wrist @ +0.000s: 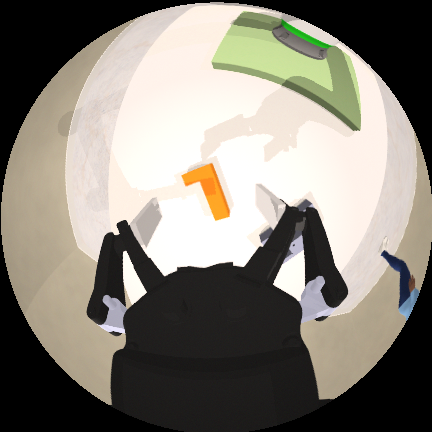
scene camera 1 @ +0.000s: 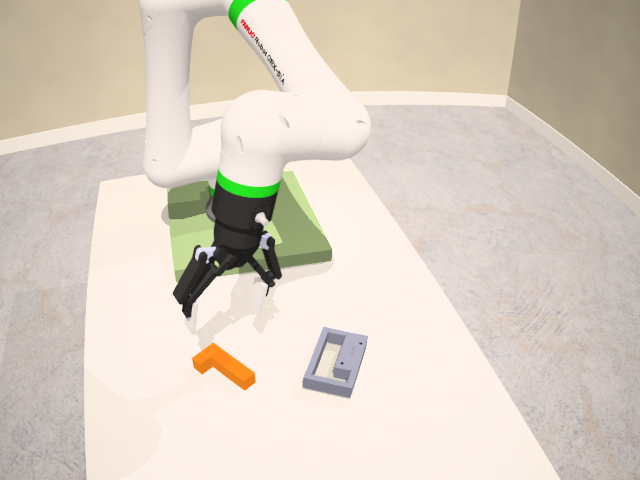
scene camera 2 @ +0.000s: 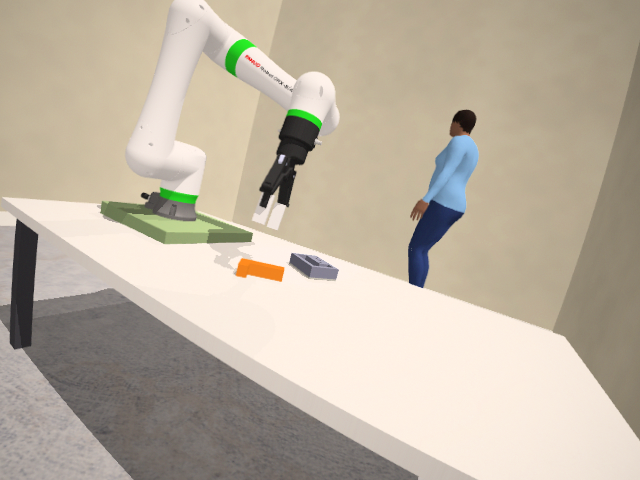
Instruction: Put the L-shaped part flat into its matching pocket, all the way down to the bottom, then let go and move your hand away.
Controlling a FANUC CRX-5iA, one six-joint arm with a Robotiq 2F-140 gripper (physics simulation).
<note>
My gripper (scene camera 1: 223, 319) is open and holds nothing. Also in view: an orange L-shaped part (scene camera 1: 213, 356). Also in view: a grey pocket block (scene camera 1: 336, 360).
The orange L-shaped part shows as well in the wrist view (wrist: 206, 175) and in scene camera 2 (scene camera 2: 245, 267). My gripper shows as well in the wrist view (wrist: 206, 199) and in scene camera 2 (scene camera 2: 265, 225). The grey pocket block is seen too in scene camera 2 (scene camera 2: 313, 267).
</note>
